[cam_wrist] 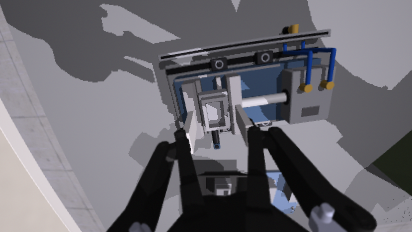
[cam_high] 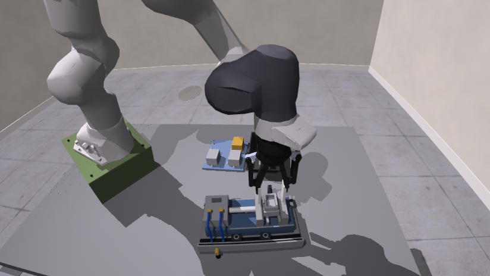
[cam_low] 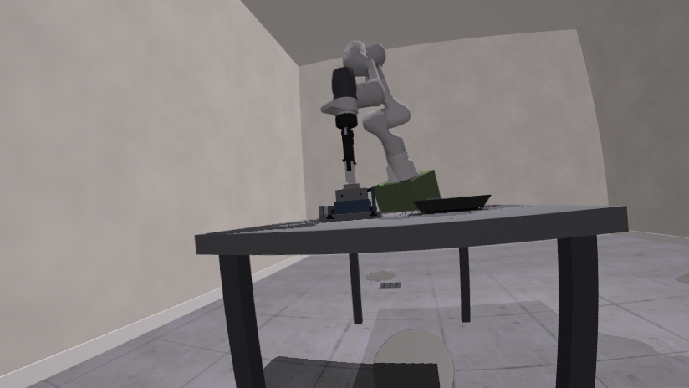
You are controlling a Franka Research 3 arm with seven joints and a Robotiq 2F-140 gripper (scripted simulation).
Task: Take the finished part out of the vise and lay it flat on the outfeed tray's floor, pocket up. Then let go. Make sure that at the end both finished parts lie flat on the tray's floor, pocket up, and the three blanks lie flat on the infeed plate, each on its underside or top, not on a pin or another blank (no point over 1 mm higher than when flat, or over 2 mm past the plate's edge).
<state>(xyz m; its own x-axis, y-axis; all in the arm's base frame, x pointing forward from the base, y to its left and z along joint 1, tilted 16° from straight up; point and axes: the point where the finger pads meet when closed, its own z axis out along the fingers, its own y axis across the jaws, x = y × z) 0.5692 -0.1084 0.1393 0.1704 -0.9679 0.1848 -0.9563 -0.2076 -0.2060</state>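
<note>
My gripper is now 6 cm past the vise, 1 cm to the left of it and 11 cm above it. From my hand the other things lie so: orange block (16 cm behind, 36 cm to the left, 12 cm below); blue fixture plate (21 cm behind, 31 cm to the left, 15 cm below).
</note>
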